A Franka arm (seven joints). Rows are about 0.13 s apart.
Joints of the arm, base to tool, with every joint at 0 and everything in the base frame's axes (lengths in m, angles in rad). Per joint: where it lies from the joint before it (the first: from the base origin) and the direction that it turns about. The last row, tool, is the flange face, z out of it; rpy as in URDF.
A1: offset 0 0 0.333 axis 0 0 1
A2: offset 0 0 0 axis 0 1 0
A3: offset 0 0 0.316 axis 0 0 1
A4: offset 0.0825 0 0 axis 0 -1 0
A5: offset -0.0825 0 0.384 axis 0 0 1
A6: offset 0 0 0 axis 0 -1 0
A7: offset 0.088 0 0 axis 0 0 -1
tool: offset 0 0 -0.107 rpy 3.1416 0 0
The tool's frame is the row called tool.
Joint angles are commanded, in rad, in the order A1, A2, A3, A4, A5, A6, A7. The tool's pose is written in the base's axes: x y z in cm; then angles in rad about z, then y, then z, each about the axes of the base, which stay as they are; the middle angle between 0 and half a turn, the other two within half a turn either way. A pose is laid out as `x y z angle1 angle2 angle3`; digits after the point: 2 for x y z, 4 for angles.
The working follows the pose.
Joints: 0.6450, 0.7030, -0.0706, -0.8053, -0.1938, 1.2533, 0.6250
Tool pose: 59.33 37.77 50.56 1.3990 2.7961 -1.8196
Where each joint sits with the arm in this pose, in the base's axes (m; each line is computed from the numbers above, not from the rounded line before):
A1: 0.0000 0.0000 0.3330
A2: 0.0000 0.0000 0.3330
A3: 0.1633 0.1228 0.5741
A4: 0.2169 0.1559 0.5209
A5: 0.5280 0.3706 0.6275
A6: 0.5280 0.3706 0.6275
A7: 0.6022 0.4128 0.6062
the tool: 0.5933 0.3777 0.5056

